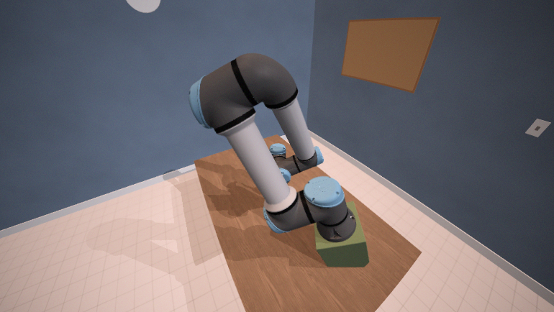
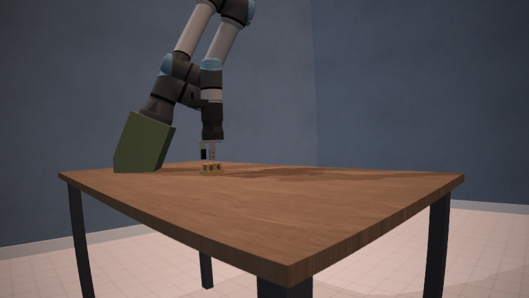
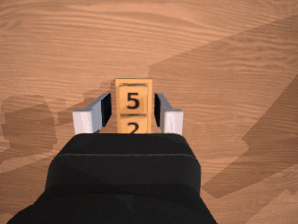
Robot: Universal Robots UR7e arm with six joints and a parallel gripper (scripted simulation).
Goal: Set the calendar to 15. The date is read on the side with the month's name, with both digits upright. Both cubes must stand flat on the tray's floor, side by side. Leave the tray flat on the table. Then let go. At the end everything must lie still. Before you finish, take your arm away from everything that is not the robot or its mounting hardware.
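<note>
The wooden cube is 5 cm below my hand. Also, from my hand: wooden tray (6 cm below, 2 cm to the left).
</note>
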